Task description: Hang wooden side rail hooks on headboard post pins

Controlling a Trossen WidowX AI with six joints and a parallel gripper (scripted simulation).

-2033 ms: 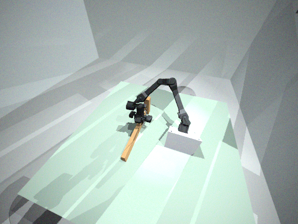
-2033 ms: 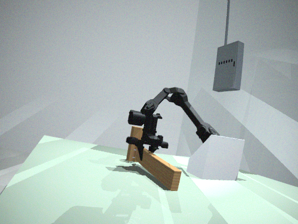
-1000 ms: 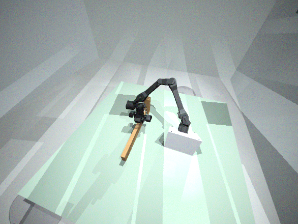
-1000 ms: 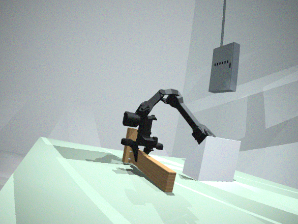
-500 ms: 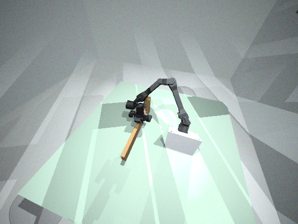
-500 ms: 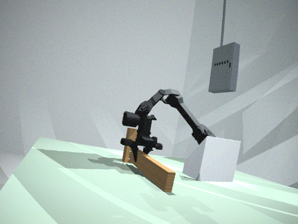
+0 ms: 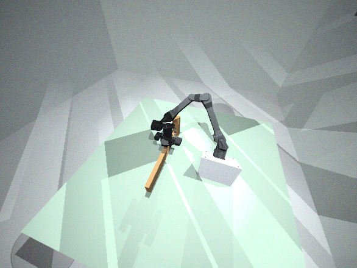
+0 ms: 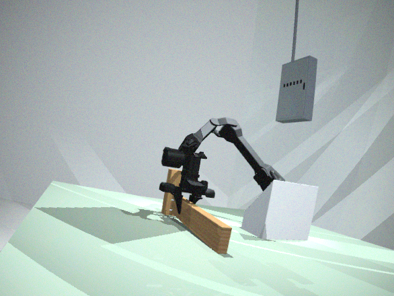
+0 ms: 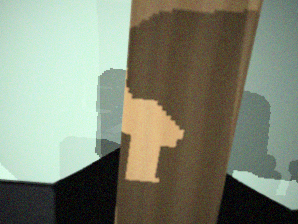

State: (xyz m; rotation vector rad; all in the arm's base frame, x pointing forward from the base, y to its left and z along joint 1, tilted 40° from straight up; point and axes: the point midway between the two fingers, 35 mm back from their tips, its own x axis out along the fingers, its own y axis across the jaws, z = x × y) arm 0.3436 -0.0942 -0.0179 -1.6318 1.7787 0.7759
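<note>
Now: the headboard post 1 cm behind my gripper tip, 17 cm to the right of it and 4 cm above it.
</note>
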